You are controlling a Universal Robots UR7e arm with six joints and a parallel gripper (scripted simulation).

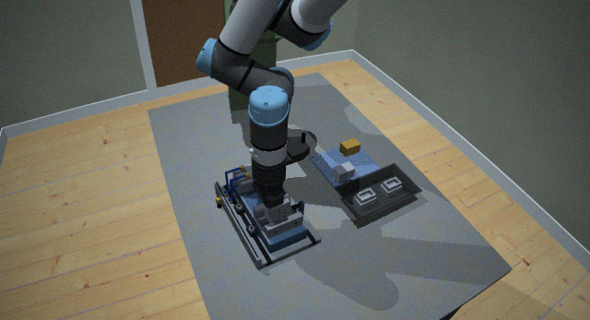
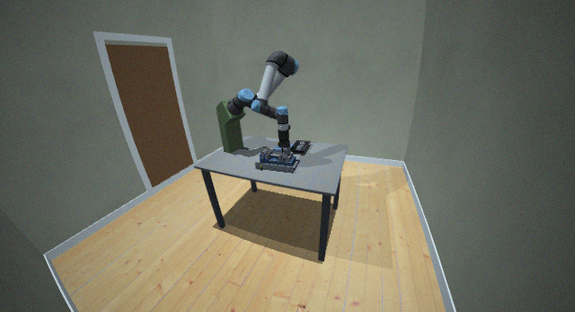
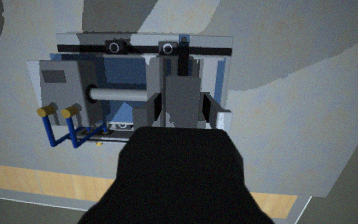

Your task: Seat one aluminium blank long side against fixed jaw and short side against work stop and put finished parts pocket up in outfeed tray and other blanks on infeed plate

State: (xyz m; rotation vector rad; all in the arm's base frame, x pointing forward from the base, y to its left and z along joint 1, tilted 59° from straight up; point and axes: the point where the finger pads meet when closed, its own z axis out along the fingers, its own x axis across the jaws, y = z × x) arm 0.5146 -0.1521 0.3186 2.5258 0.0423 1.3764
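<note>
The vise lies 8 cm below my hand, 7 cm behind it and 1 cm to the left of it. Round my hand: brass blank (40 cm to the left, 12 cm behind, 10 cm below).
</note>
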